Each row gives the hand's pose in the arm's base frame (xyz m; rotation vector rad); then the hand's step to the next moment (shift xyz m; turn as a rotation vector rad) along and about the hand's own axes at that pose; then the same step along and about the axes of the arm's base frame.
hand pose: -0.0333 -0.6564 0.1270 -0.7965 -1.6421 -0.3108
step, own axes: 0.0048 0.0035 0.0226 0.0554 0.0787 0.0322
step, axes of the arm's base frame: -0.0151 0.0178 -0.0017 0.0243 0.0948 0.0270
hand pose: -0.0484 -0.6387 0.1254 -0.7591 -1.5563 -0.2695
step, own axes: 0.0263 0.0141 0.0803 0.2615 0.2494 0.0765
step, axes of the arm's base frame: -0.0542 0.0657 0.0090 0.1009 0.3113 0.1713
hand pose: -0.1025 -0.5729 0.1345 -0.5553 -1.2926 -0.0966
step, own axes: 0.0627 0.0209 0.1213 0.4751 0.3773 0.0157
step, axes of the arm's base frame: -0.0811 0.0864 0.0710 0.2640 0.4455 0.3165
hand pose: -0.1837 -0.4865 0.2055 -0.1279 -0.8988 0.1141
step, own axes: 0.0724 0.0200 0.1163 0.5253 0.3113 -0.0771
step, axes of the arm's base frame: -0.0475 0.0381 0.1243 0.3708 0.3822 0.3085
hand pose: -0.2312 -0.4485 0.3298 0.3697 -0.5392 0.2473
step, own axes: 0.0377 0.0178 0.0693 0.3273 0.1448 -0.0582
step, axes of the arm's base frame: -0.0058 -0.0069 0.0804 0.2515 0.1978 0.1706
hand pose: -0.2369 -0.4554 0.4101 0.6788 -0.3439 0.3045
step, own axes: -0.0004 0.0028 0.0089 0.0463 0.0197 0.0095
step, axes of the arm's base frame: -0.0033 -0.0038 0.0079 0.0322 0.0158 0.0366
